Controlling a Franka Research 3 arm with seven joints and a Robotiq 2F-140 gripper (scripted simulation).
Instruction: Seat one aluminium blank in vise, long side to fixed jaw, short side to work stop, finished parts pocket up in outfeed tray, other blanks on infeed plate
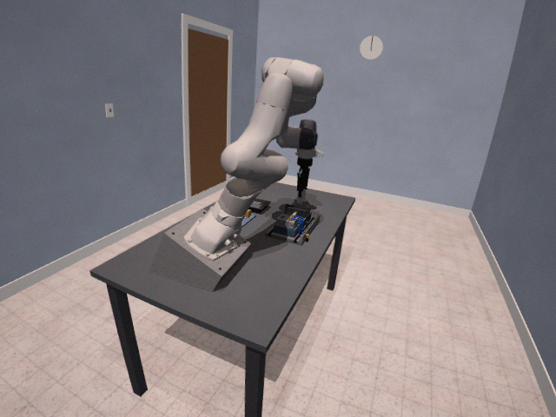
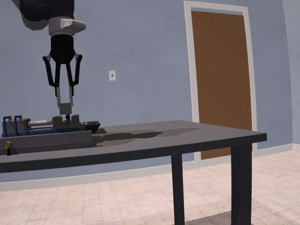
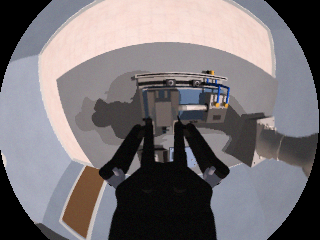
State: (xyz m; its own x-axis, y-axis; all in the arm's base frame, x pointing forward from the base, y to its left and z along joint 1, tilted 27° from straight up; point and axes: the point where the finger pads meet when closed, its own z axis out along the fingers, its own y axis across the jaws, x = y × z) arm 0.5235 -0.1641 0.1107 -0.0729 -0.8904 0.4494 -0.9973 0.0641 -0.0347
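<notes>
The work stop lies 7 cm below my hand and 5 cm to the left of it. From my hand the other things lie so: vise guard rail 12 cm below, 8 cm to the right, 8 cm behind; vise 12 cm below, 7 cm behind, 1 cm to the left; brass blank 29 cm to the left, 13 cm below, 5 cm behind.
</notes>
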